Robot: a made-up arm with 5 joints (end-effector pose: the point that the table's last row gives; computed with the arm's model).
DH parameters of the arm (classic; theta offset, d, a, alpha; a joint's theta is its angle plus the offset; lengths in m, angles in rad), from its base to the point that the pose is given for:
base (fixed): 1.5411 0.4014 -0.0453 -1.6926
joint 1: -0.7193 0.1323 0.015 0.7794
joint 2: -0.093 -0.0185 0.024 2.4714
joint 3: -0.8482 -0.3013 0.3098 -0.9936
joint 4: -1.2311 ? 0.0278 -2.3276
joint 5: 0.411 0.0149 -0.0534 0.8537
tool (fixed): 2.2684 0.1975 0 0
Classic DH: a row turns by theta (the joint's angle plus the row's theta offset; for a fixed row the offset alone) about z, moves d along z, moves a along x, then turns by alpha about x.
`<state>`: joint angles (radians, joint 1 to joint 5).
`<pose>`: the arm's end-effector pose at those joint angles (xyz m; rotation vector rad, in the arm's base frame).
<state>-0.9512 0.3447 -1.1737 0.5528 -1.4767</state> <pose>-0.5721 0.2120 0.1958 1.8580 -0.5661 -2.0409</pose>
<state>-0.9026 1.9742 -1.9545 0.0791 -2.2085</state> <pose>-0.0717 -0.5087 0.1453 1.3476 -1.8855 0.4889</pose>
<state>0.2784 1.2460 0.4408 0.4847 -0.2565</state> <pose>-0.6851 0.0182 0.0914 1.0558 -1.7999 -1.0911</pose>
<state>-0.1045 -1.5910 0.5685 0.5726 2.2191</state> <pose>0.0723 -0.0682 0.9415 -0.8925 -0.3134 -1.3372</pose>
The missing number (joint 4, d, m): 0.0407
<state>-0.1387 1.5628 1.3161 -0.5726 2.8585</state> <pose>-0.5458 -0.0635 0.1255 2.2040 1.9491 -0.6815</pose>
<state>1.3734 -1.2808 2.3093 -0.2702 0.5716</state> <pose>-0.3897 0.0415 0.8391 0.4034 -0.2361 2.7003</pose>
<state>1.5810 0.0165 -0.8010 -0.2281 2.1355</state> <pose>-0.4048 -0.3896 0.2363 0.8589 0.3008 -1.4318</pose>
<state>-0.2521 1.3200 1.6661 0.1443 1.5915</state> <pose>-0.6588 0.1378 0.4780 -0.1787 -2.0839 -1.1711</pose>
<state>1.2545 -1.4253 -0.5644 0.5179 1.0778</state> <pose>0.0483 0.4800 0.0591 -2.0606 -2.0836 -0.7602</pose>
